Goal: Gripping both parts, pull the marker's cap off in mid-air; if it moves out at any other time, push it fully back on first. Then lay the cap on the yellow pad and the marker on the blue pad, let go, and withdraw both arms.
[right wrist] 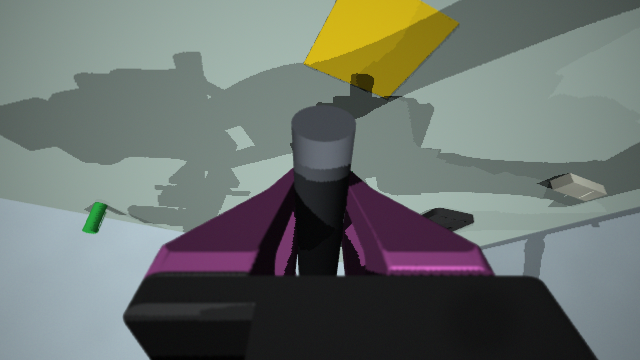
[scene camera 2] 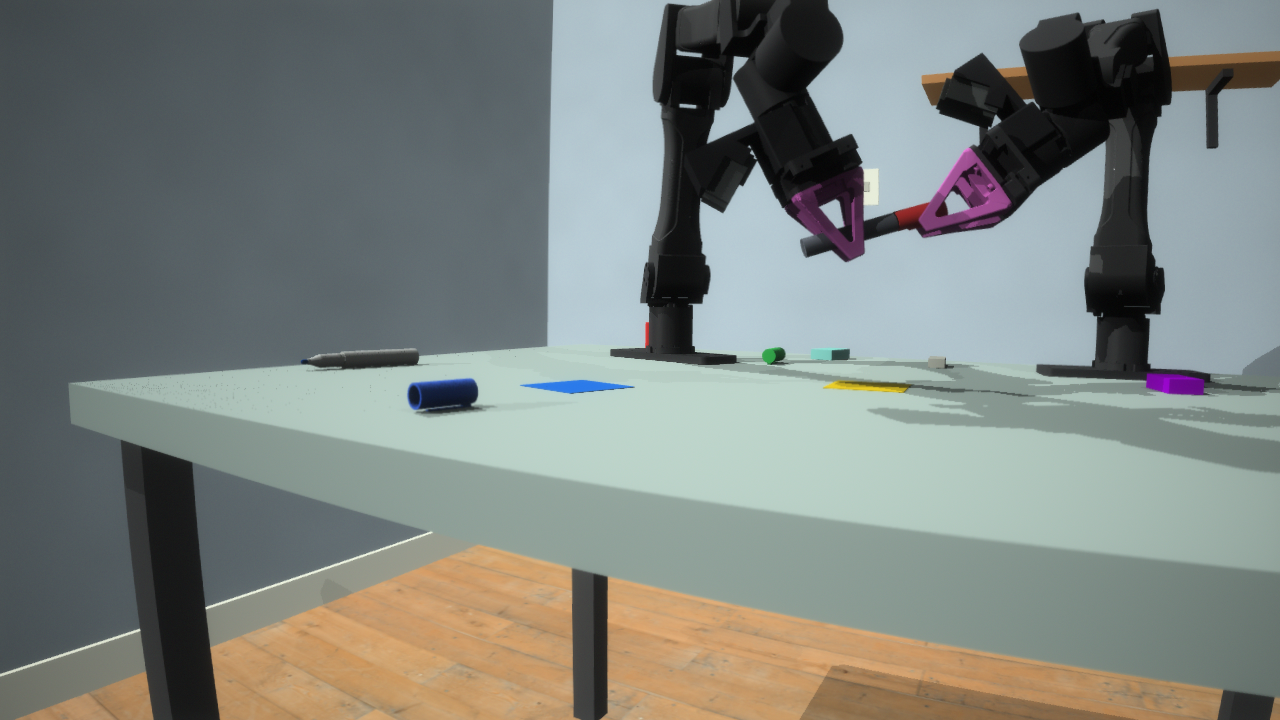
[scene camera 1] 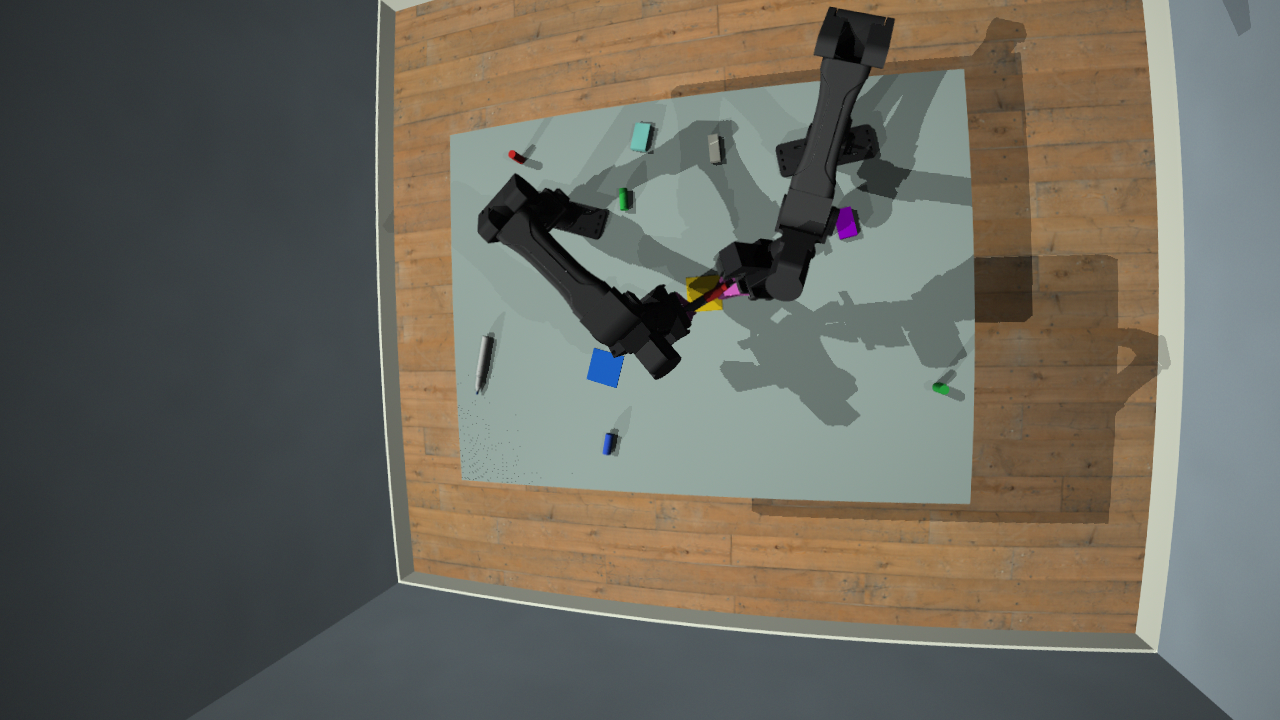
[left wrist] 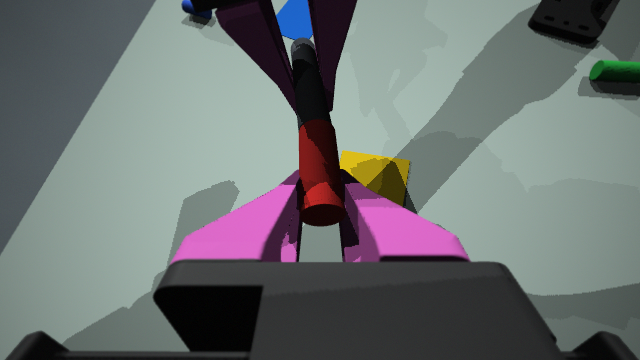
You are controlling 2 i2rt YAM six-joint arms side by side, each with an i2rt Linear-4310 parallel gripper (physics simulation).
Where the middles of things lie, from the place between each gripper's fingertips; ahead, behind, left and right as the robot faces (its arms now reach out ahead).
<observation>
I see the yellow pad (scene camera 1: 696, 286) 120 mm below my right hand, 40 mm behind it and 10 mm to the left of it. From my right hand the other things lie so: blue pad (scene camera 1: 604, 368) (240 mm to the right, 120 mm below, 90 mm ahead); dark grey marker (scene camera 2: 885, 224) (30 mm above, 10 mm to the left); purple block (scene camera 2: 1168, 383) (330 mm to the left, 130 mm behind, 110 mm below).
The dark grey marker lies 10 mm ahead of my left hand and 50 mm to the right of it. Round my left hand: yellow pad 20 mm behind, 50 mm to the right, 150 mm below; then blue pad 100 mm ahead, 300 mm to the right, 150 mm below; then purple block 110 mm behind, 270 mm to the left, 140 mm below.
</observation>
